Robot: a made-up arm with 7 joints.
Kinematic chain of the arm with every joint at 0, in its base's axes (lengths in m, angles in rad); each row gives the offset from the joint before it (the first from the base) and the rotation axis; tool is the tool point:
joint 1: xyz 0 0 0.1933 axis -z
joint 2: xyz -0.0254 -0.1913 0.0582 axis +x
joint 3: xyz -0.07 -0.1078 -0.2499 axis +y
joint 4: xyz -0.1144 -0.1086 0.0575 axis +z
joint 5: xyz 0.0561 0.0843 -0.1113 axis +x
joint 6: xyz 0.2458 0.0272 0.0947 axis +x
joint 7: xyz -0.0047 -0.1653 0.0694 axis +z
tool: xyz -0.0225 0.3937 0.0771
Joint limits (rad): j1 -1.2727..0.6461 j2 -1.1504..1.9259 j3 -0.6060..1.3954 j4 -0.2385..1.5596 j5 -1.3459..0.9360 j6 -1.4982..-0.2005 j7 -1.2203..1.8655
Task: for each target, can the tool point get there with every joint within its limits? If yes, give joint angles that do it. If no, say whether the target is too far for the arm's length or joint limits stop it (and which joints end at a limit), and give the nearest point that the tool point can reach.
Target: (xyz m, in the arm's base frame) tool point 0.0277 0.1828 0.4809
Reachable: yes | joints -0.1349 1.3763 0.6403 0.5540 0.4575 -1.2049 -0.6029
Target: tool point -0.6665 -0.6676 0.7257
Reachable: no: joint limits stop it (at a limit: joint 2, joint 3, joint 5, joint 7) | nearest point -0.5650 -0.5659 0.5654 | short by 0.215 m
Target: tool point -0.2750 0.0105 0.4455
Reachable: yes | joints -0.1897 0.5162 0.6511 1.3412 0.1787 -0.4781 -0.5190
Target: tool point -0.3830 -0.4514 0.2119
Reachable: yes | joints -0.7448 1.6052 0.1223 0.9307 -1.0225 -1.1160 1.6294
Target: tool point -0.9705 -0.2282 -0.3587
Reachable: no: joint limits stop it (at a limit: joint 1, joint 4, joint 5, joint 6, joint 7) | nearest point -0.8670 -0.2305 -0.2945 | short by 0.122 m
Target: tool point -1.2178 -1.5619 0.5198
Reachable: no: too far | nearest point -0.6722 -0.8622 0.2251 | short by 0.935 m
